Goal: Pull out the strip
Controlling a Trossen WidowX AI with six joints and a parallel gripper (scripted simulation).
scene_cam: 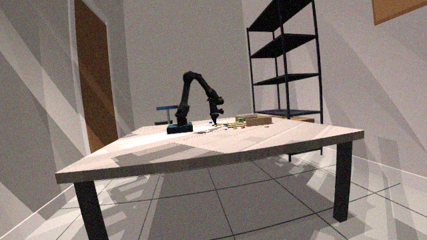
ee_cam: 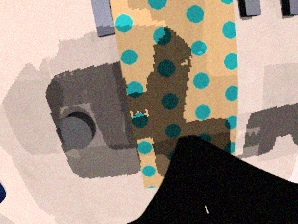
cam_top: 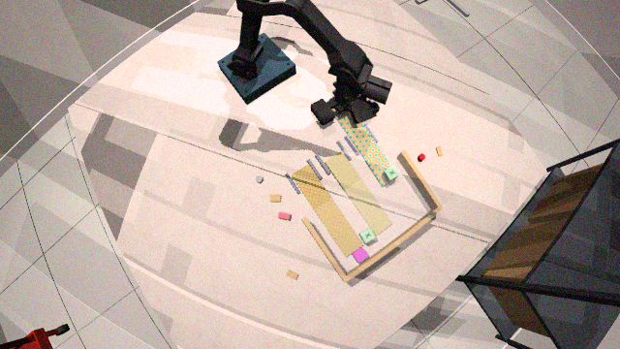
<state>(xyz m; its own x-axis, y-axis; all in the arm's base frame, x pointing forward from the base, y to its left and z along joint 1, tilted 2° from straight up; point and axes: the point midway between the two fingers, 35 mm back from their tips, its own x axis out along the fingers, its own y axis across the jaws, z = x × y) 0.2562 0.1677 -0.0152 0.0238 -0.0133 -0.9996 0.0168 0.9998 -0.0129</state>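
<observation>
Now: gripper tip 100 mm short of the dotted strip. Also, from my gripper tip: blue ball 160 mm to the left, 30 mm behind; red peg 230 mm ahead, 110 mm to the left, 10 mm above; tan chip 250 mm ahead, 180 mm to the left.
</observation>
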